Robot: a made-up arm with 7 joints. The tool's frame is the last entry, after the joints. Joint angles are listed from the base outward.
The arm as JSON. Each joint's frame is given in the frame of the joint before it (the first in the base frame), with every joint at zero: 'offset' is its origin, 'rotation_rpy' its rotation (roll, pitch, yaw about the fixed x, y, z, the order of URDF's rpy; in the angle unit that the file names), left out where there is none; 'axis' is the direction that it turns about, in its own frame. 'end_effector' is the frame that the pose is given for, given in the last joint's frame.
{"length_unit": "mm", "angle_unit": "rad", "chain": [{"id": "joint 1", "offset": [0.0, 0.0, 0.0], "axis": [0.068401, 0.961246, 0.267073]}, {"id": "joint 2", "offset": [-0.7, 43.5, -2.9], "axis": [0.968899, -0.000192, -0.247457]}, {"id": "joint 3", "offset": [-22.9, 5.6, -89.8], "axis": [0.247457, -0.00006, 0.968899]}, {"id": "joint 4", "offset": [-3.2, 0.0, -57.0], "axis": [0.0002, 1.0, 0.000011]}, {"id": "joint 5", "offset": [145.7, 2.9, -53.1], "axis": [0.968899, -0.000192, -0.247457]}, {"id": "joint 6", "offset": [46.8, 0.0, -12.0], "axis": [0.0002, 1.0, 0.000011]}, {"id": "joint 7", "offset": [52.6, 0.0, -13.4], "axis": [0.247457, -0.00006, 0.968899]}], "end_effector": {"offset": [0.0, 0.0, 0.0], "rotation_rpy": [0.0, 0.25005, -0.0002]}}
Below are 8 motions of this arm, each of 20 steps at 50 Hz.
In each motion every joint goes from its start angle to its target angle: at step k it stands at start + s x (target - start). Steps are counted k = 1, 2, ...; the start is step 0. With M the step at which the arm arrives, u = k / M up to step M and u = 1 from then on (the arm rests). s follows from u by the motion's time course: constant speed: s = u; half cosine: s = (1 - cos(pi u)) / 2; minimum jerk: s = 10 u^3 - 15 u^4 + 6 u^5.
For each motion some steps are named. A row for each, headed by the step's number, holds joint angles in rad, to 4 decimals.
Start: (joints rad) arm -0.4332 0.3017 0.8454 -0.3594 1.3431 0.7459 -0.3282
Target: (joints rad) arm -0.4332 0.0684 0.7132 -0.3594 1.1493 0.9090 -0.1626
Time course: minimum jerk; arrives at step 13
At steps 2, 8, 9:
2: -0.4332 0.2950 0.8416 -0.3594 1.3376 0.7506 -0.3235
8: -0.4332 0.1363 0.7517 -0.3594 1.2057 0.8615 -0.2108
9: -0.4332 0.1089 0.7361 -0.3594 1.1829 0.8807 -0.1913

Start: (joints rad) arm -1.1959 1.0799 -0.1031 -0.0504 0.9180 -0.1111 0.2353
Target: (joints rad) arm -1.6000 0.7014 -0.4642 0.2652 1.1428 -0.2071 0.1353
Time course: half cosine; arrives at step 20
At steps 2, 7, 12, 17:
2: -1.2058 1.0706 -0.1119 -0.0427 0.9235 -0.1134 0.2329
7: -1.3062 0.9766 -0.2017 0.0358 0.9794 -0.1373 0.2080
12: -1.4604 0.8322 -0.3394 0.1562 1.0651 -0.1739 0.1698
17: -1.5780 0.7220 -0.4445 0.2480 1.1305 -0.2019 0.1407

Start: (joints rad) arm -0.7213 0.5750 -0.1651 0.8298 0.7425 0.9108 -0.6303
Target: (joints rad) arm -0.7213 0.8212 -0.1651 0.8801 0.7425 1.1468 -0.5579
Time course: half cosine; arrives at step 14
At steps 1, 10, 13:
1: -0.7213 0.5781 -0.1651 0.8304 0.7425 0.9138 -0.6294
10: -0.7213 0.7749 -0.1651 0.8706 0.7425 1.1024 -0.5715
13: -0.7213 0.8181 -0.1651 0.8795 0.7425 1.1438 -0.5588

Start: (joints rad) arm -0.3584 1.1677 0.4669 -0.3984 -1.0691 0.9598 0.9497
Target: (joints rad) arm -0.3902 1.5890 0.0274 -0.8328 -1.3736 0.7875 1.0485
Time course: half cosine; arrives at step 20
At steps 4, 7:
4: -0.3614 1.2079 0.4249 -0.4399 -1.0982 0.9433 0.9591
7: -0.3671 1.2827 0.3469 -0.5170 -1.1522 0.9128 0.9767

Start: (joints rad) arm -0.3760 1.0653 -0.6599 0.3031 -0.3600 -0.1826 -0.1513
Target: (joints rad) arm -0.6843 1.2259 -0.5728 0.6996 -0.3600 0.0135 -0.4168
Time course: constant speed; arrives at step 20
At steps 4, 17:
4: -0.4377 1.0974 -0.6425 0.3824 -0.3600 -0.1434 -0.2044
17: -0.6381 1.2018 -0.5859 0.6401 -0.3600 -0.0159 -0.3770

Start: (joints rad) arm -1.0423 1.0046 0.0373 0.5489 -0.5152 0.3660 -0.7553
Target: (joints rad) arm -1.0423 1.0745 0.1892 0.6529 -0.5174 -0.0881 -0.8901
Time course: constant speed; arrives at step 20
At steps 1, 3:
1: -1.0423 1.0081 0.0449 0.5541 -0.5153 0.3433 -0.7620
3: -1.0423 1.0151 0.0601 0.5645 -0.5155 0.2979 -0.7755

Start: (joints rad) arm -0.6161 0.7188 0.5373 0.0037 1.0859 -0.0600 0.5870
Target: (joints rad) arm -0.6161 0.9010 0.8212 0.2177 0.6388 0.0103 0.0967
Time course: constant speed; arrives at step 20
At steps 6, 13, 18, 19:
6: -0.6161 0.7735 0.6225 0.0679 0.9518 -0.0389 0.4399
13: -0.6161 0.8372 0.7218 0.1428 0.7953 -0.0143 0.2683
18: -0.6161 0.8828 0.7928 0.1963 0.6835 0.0033 0.1457
19: -0.6161 0.8919 0.8070 0.2070 0.6612 0.0068 0.1212

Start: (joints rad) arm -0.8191 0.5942 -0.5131 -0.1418 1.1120 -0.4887 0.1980
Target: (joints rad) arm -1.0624 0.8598 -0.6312 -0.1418 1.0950 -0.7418 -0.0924
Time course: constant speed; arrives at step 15
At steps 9, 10, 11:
9: -0.9651 0.7536 -0.5840 -0.1418 1.1018 -0.6406 0.0238
10: -0.9813 0.7713 -0.5918 -0.1418 1.1007 -0.6574 0.0044
11: -0.9975 0.7890 -0.5997 -0.1418 1.0995 -0.6743 -0.0150

